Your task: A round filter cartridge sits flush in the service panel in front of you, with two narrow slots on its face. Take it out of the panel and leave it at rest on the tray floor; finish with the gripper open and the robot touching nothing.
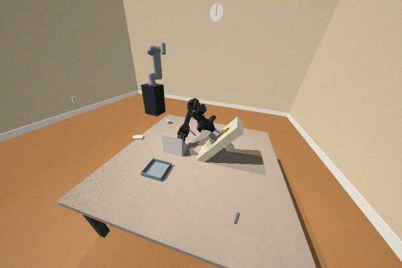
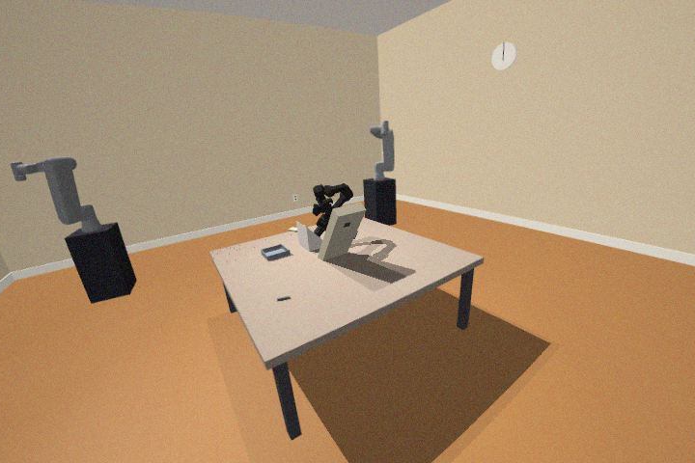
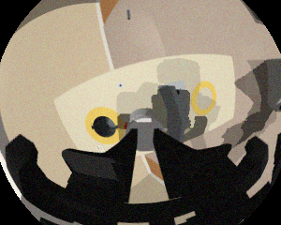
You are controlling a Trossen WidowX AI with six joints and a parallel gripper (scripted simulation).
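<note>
Right now my gripper tip is 1 cm short of the filter cartridge and 1 cm above it. The rest, counted from my gripper tip: small dark grey stick 28 cm ahead, 41 cm to the right, 24 cm below; then blue-grey tray 31 cm behind, 32 cm to the right, 24 cm below; then small white cylinder 65 cm behind, 34 cm to the left, 23 cm below.
</note>
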